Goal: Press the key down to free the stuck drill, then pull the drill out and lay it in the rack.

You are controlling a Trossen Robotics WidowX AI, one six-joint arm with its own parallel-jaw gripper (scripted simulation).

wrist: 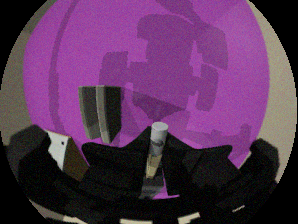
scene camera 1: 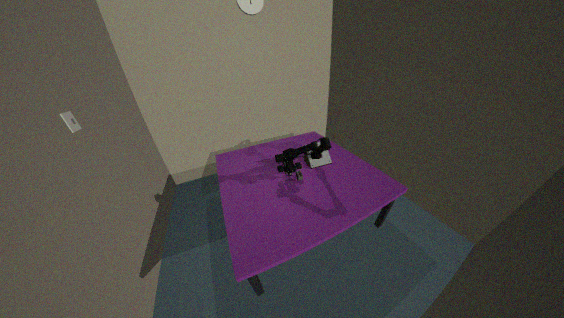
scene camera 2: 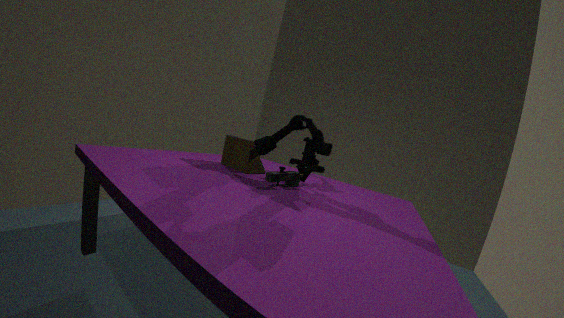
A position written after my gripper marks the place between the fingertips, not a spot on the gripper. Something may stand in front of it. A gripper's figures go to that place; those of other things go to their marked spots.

My gripper point(wrist: 153, 129) is 0.10 m from the lens. A drill point(wrist: 159, 129): 0.05 m from the lens.
